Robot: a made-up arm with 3 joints.
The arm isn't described. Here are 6 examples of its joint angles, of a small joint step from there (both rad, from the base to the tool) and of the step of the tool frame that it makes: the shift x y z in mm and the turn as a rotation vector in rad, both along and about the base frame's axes.
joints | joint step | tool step
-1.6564 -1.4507 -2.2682 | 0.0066 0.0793 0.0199 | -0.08 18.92 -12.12 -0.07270 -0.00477 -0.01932
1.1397 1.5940 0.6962 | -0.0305 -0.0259 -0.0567 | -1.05 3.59 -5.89 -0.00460 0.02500 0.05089
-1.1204 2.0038 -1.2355 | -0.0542 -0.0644 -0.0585 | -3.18 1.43 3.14 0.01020 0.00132 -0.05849
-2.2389 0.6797 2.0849 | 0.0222 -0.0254 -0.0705 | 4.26 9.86 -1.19 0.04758 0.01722 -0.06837
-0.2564 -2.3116 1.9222 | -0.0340 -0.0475 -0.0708 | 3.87 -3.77 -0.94 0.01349 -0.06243 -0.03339
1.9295 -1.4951 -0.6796 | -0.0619 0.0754 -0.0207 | -1.40 -37.12 8.31 -0.13730 0.00441 -0.02024
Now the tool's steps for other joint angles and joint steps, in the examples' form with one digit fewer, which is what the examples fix.
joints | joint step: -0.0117 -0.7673 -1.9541 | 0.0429 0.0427 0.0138
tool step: 0.2 5.1 1.9 0.0002 0.0095 -0.0100
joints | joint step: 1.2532 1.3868 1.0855 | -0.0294 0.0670 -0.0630
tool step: 0.5 28.0 -16.9 -0.0964 0.0114 0.0620
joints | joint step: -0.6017 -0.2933 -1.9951 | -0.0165 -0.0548 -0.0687
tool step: -0.8 -14.8 8.8 0.0383 0.0196 0.0659
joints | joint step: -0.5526 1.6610 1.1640 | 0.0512 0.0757 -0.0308
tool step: 0.4 -1.5 -7.1 -0.0245 0.0244 -0.0188
